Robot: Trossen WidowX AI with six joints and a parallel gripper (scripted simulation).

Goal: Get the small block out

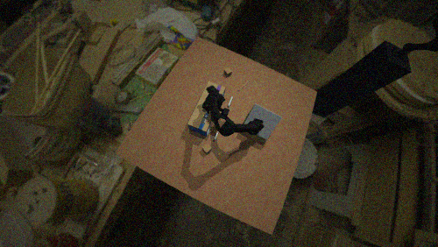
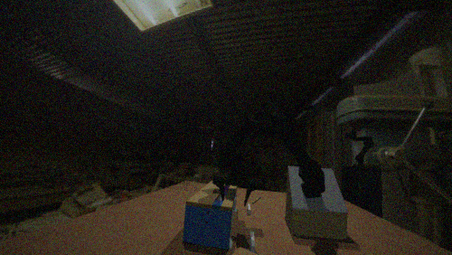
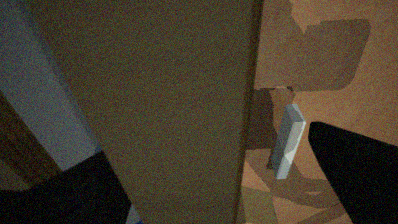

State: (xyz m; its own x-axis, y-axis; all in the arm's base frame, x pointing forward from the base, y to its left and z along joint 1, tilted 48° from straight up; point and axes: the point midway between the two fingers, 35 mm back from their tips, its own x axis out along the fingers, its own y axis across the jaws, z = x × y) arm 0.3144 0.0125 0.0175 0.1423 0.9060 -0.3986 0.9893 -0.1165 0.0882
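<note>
My gripper tip is now 5 cm short of the small blue block and 2 cm to the right of it. The rest, counted from my gripper tip: box: 3 cm ahead, 4 cm to the right, 3 cm below.
</note>
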